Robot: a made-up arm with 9 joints. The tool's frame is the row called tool. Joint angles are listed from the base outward.
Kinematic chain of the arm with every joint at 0, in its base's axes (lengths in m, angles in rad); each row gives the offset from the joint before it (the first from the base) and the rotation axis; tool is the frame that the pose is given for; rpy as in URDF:
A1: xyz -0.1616 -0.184 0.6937 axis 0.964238 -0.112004 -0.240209
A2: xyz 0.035 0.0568 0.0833 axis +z
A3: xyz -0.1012 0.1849 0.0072 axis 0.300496 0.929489 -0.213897
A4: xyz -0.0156 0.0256 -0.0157 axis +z
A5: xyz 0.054 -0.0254 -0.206 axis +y
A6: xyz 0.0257 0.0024 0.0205 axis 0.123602 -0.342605 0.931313
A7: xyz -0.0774 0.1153 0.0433 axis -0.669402 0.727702 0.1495
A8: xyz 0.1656 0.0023 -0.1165 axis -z
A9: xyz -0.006 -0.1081 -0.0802 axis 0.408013 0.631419 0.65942
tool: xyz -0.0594 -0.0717 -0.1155 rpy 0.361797 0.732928 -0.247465
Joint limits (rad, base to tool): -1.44..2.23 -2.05..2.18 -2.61..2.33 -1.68..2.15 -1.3..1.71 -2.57..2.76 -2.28..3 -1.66..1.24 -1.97..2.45
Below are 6 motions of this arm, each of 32 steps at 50 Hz.
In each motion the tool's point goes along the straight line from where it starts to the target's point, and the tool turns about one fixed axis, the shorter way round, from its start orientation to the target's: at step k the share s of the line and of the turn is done. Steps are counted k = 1, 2, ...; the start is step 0. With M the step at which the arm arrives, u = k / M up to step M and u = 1 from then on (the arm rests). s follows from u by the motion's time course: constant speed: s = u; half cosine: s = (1 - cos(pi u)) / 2; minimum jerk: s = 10 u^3 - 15 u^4 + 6 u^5.
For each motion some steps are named. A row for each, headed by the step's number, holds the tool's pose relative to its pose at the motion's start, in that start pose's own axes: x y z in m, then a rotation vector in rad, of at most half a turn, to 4 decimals.
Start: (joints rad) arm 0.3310 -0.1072 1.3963 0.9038 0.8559 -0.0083 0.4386 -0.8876 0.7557
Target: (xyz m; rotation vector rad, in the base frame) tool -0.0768 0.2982 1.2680 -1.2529 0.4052 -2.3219
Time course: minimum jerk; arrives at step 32
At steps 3, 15, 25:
3: -0.0016 0.0050 0.0011 -0.0109 -0.0027 0.0027
15: -0.0990 0.3105 0.0663 -0.6726 -0.1689 0.1660
25: -0.2078 0.6516 0.1390 -1.4116 -0.3544 0.3484

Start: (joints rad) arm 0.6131 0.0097 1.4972 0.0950 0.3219 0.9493 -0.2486 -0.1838 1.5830
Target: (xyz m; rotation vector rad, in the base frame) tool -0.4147 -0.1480 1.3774 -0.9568 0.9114 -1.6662
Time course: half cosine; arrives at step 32
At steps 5, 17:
5: 0.0195 0.0355 -0.0035 -0.0431 0.0212 0.0772
17: 0.1811 0.3303 -0.0326 -0.4011 0.1970 0.7183

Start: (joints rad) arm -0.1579 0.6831 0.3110 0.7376 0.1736 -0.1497 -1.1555 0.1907 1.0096
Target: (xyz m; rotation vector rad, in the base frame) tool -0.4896 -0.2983 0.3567 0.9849 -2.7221 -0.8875
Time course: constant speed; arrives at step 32
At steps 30, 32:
30: -0.3434 -0.0845 -0.1799 0.3515 1.3804 -0.7216
32: -0.3663 -0.0901 -0.1918 0.3749 1.4725 -0.7697

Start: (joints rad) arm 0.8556 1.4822 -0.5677 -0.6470 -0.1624 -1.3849 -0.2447 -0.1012 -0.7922
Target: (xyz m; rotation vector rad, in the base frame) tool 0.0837 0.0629 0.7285 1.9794 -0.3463 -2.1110
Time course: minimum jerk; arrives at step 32
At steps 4, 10, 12, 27, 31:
4: -0.0004 0.0042 -0.0005 0.0145 -0.0084 -0.0039
10: -0.0040 0.0471 -0.0051 0.1624 -0.0946 -0.0437
12: -0.0061 0.0719 -0.0078 0.2484 -0.1446 -0.0668
27: -0.0215 0.2536 -0.0275 0.8756 -0.5099 -0.2355
31: -0.0222 0.2613 -0.0283 0.9022 -0.5254 -0.2426

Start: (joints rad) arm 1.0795 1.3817 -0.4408 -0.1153 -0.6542 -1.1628 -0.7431 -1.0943 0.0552
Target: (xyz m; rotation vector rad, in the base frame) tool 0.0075 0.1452 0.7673 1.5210 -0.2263 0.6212
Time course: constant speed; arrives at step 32
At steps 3, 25, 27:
3: -0.0212 -0.0014 -0.0165 0.0057 0.0439 -0.0577
25: -0.1770 -0.0119 -0.1376 0.0472 0.3656 -0.4812
27: -0.1911 -0.0129 -0.1486 0.0510 0.3948 -0.5197

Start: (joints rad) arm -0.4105 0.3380 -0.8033 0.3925 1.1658 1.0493 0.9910 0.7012 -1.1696
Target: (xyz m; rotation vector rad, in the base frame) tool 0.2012 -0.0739 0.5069 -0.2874 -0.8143 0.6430
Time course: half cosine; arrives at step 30
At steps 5, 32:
5: 0.0064 0.0059 -0.0079 0.0332 -0.0212 -0.0175
32: 0.0958 0.0887 -0.1180 0.4958 -0.3168 -0.2615

